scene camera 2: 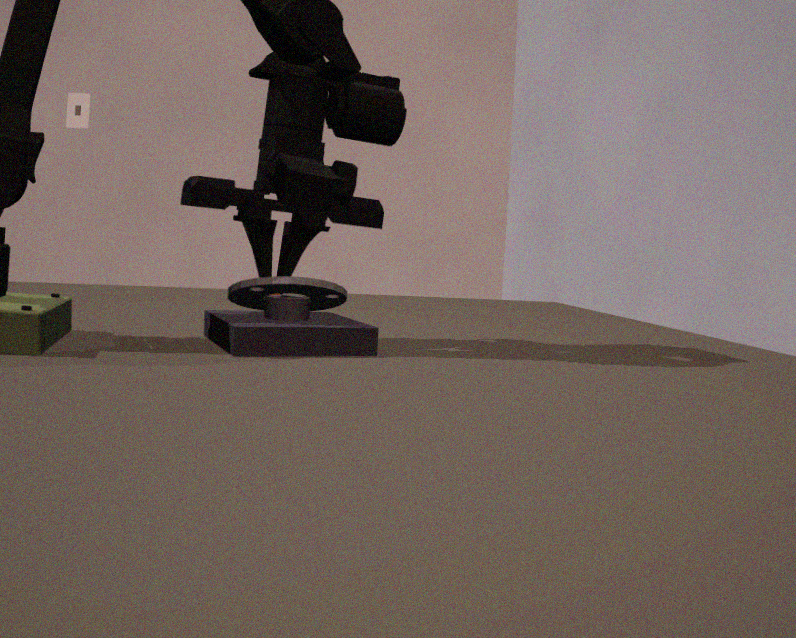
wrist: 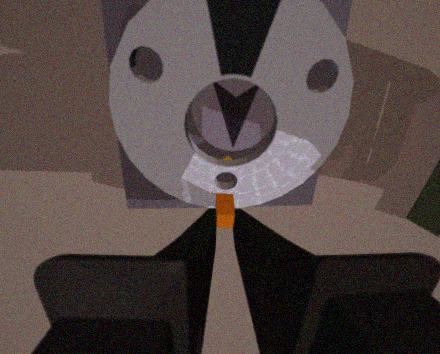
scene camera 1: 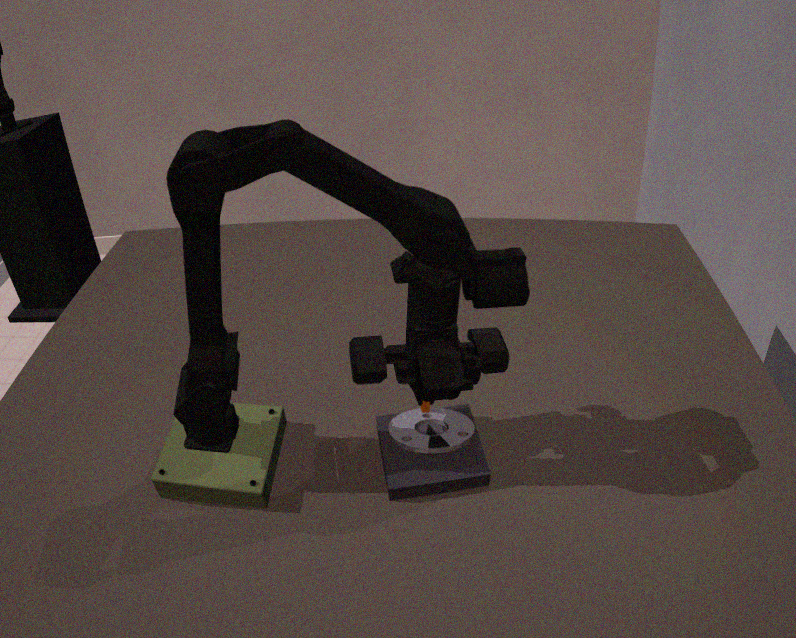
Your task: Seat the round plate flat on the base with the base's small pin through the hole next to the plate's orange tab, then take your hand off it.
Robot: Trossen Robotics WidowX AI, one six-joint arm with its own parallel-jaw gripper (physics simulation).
Scene:
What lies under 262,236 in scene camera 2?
My gripper.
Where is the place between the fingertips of my gripper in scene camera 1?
425,402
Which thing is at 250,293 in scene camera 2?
A round plate.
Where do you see a dark square base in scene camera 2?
At 240,333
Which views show the round plate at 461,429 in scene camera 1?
Scene camera 2, the wrist view and scene camera 1: all of them.

